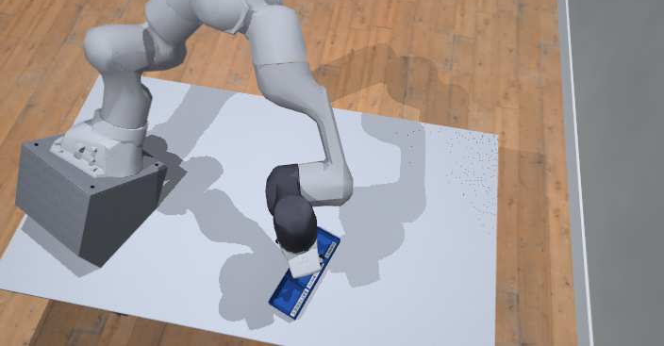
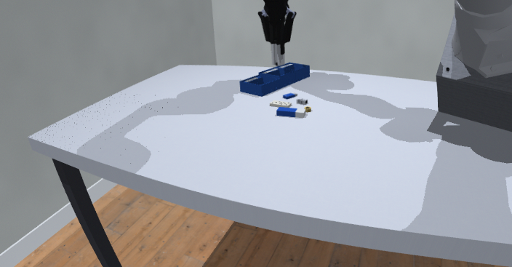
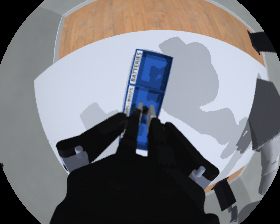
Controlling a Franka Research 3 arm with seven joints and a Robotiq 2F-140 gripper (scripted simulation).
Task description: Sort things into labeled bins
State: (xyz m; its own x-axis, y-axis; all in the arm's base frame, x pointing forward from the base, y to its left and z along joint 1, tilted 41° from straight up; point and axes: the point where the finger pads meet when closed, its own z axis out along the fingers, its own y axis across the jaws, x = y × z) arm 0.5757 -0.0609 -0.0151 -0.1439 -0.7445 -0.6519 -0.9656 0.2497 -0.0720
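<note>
Right now my hand is 14 cm past the grey block, 13 cm to the right of it and 9 cm above it. Also, from my hand: cream domino (17 cm to the left, 9 cm below, 9 cm behind); then blue block (10 cm to the left, 9 cm below, 9 cm behind); then black disc (3 cm below).
</note>
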